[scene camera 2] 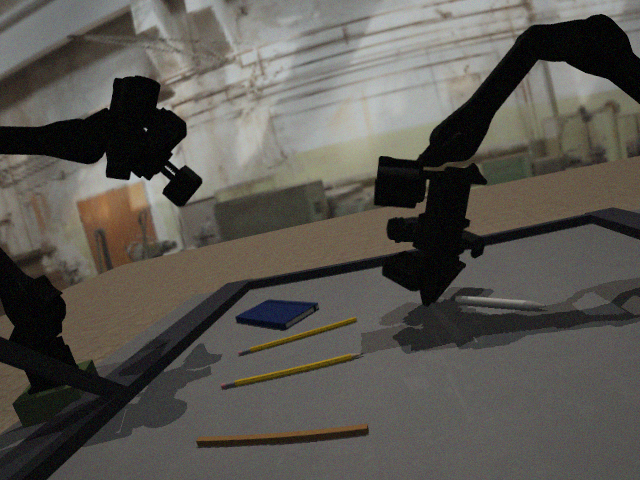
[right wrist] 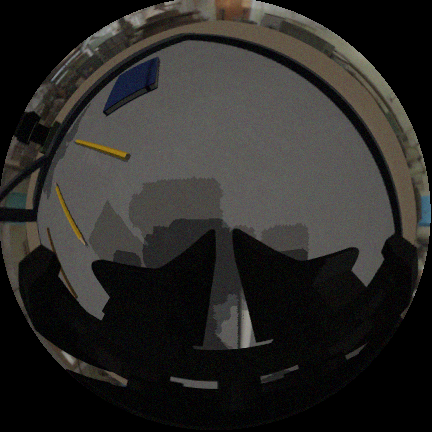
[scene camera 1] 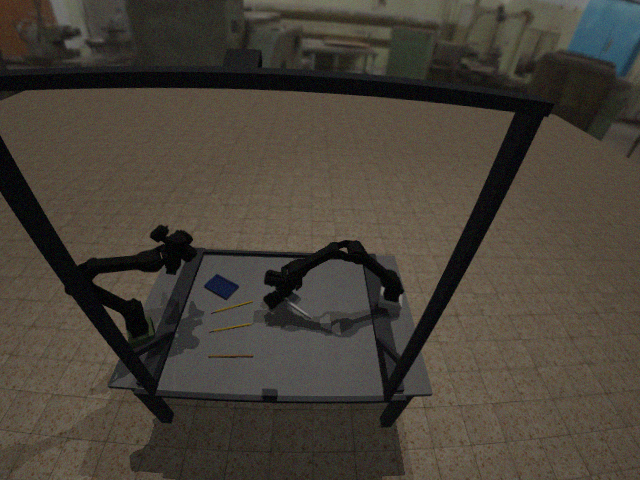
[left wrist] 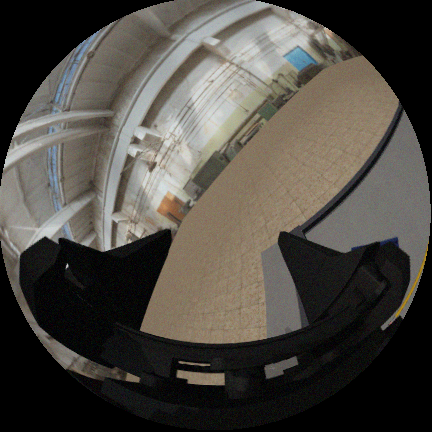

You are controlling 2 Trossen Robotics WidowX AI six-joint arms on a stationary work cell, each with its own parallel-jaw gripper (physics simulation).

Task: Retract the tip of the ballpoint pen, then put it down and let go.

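Places are measured from the left arm's base along level axes (x ahead, y left, z up), in millimetres.
Pixels of known places: left gripper, between the fingertips: [scene camera 2: 167, 166] [left wrist: 226, 236]; right gripper, between the fingertips: [scene camera 2: 428, 303] [right wrist: 223, 234] [scene camera 1: 278, 299]; left arm's base, origin of its link: [scene camera 1: 139, 329]; right arm's base, origin of its link: [scene camera 1: 391, 295].
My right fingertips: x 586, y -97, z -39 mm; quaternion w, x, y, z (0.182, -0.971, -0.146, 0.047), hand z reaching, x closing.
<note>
Ahead of a thing's pixels: the offset from my right fingertips to its top centre.
The white ballpoint pen {dy -95, dx +54, dz +12 mm} [scene camera 1: 298, 308] [scene camera 2: 498, 303] [right wrist: 245, 325] lies on the table. In scene camera 2 its pointed end is toward the right and its other end is near my right gripper. My right gripper [scene camera 2: 429, 301] [right wrist: 223, 234] points down with its fingertips close together, low over the table beside that end of the pen. A narrow gap shows between the fingers, with no pen gripped in it. In the right wrist view the right finger hides the pen's button end. My left gripper [left wrist: 226, 236] is open and empty, raised beyond the table's left side.
A blue notebook {dy +193, dx -205, dz +11 mm} [scene camera 1: 221, 286] [scene camera 2: 277, 314] [right wrist: 133, 86] lies at the back left. Two yellow pencils {dy +57, dx -202, dz +6 mm} [scene camera 1: 231, 307] {dy -43, dx -240, dz +8 mm} [scene camera 2: 291, 370] lie in front of it. A thin orange-brown stick {dy -165, dx -291, dz +6 mm} [scene camera 1: 230, 356] [scene camera 2: 283, 436] lies nearer the front. Dark frame posts [scene camera 1: 473, 232] rise from the table's sides.
</note>
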